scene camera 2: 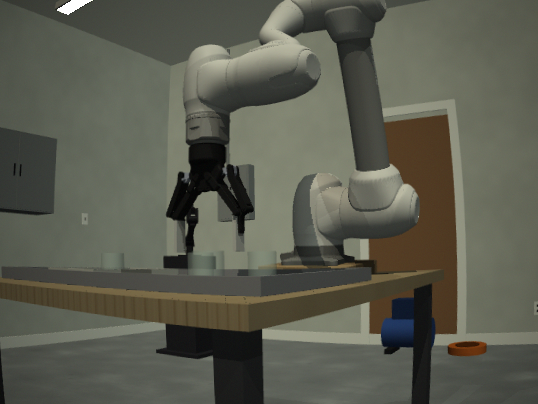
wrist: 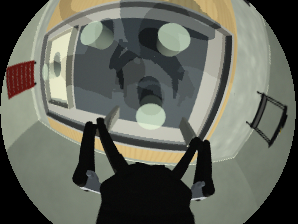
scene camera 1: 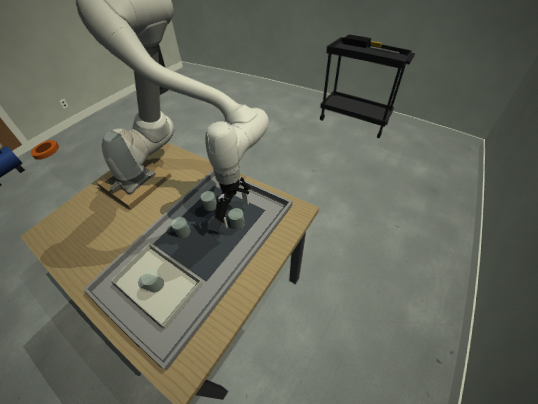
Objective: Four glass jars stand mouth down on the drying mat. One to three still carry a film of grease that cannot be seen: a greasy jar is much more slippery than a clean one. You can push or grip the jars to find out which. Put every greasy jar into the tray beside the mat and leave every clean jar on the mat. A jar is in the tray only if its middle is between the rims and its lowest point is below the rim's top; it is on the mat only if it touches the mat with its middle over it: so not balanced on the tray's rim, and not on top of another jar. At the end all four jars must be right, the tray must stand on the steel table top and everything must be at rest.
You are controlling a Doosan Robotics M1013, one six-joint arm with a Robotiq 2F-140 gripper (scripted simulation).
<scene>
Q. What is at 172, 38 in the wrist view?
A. A glass jar.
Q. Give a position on a glass jar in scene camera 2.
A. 211, 263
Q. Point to a grey steel table top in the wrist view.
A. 215, 60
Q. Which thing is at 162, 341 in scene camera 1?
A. A grey steel table top.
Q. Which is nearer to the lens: the glass jar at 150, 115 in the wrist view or the cream tray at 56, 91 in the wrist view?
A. The glass jar.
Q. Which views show my gripper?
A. Scene camera 2, the wrist view and scene camera 1: all of them.
</scene>
